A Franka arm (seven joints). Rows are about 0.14 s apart.
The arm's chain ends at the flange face. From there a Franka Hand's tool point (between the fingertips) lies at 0.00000 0.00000 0.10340 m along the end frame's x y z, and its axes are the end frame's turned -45 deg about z.
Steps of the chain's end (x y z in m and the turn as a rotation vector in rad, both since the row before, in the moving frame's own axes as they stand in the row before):
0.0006, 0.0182, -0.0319, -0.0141, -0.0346, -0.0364
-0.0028, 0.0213, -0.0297, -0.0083, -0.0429, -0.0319
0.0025, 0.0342, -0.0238, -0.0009, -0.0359, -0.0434
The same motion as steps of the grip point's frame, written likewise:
-0.0160, 0.0119, -0.0320, 0.0145, -0.0344, -0.0364
-0.0208, 0.0106, -0.0298, 0.0245, -0.0362, -0.0319
-0.0252, 0.0235, -0.0239, 0.0247, -0.0260, -0.0434

